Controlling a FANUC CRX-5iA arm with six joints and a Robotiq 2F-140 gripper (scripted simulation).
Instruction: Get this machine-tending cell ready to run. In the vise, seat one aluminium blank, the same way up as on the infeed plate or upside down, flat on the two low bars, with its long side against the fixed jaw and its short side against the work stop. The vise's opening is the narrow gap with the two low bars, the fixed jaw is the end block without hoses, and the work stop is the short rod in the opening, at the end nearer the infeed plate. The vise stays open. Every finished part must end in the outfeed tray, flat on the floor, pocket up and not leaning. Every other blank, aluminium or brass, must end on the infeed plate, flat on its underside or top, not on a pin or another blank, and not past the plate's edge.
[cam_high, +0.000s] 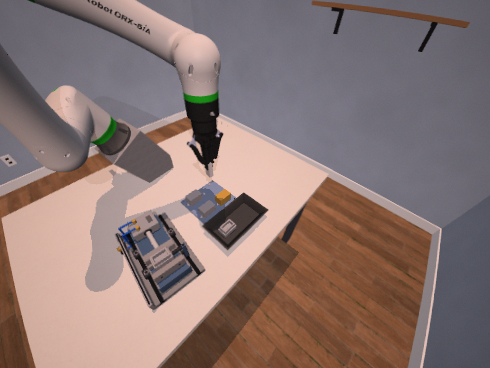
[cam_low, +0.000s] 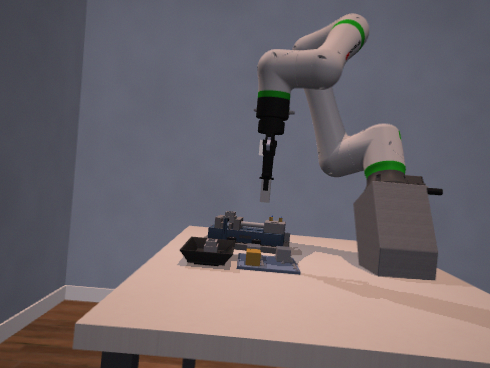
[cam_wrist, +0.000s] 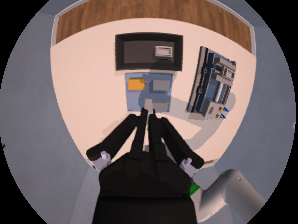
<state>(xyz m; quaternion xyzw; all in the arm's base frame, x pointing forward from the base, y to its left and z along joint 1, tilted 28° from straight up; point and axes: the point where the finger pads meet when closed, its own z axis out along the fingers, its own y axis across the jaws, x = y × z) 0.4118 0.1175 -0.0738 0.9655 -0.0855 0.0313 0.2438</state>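
The brass blank lies 2 cm ahead of my hand, 4 cm to the left of it and 18 cm below it. The rest, counted from my hand: vise: 2 cm ahead, 29 cm to the right, 17 cm below.
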